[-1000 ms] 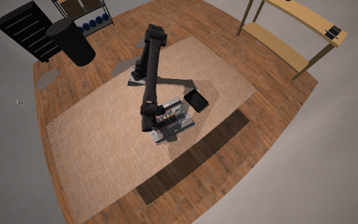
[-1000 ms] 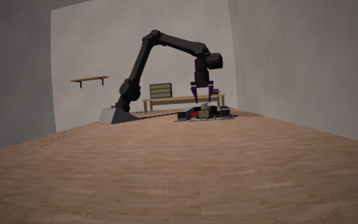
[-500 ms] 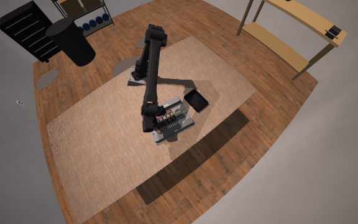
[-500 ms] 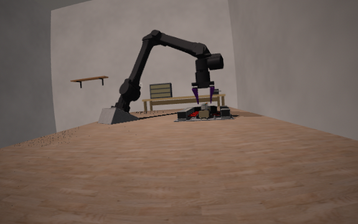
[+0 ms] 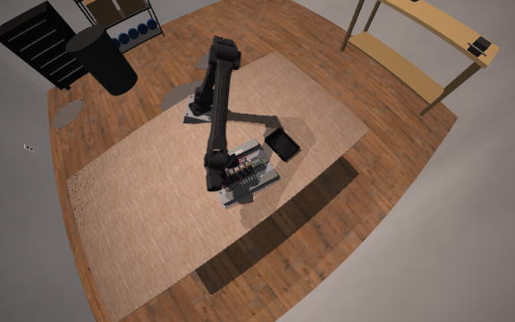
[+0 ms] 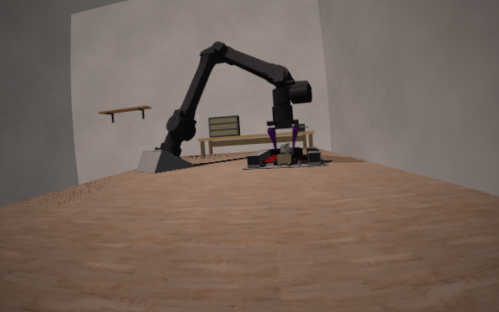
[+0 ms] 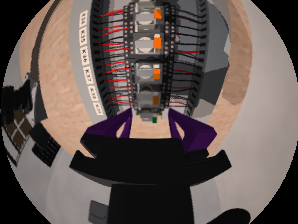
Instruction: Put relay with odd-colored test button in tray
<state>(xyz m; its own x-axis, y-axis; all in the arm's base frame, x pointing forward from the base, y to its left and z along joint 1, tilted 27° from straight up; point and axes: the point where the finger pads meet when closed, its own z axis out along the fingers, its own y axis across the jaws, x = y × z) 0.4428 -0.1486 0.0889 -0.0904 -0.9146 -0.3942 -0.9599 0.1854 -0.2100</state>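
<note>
The relay is 1 cm below my hand. From my hand the other things lie so: grey panel 10 cm to the left, 6 cm below, 1 cm ahead; black tray 37 cm to the left, 4 cm below, 1 cm ahead.
</note>
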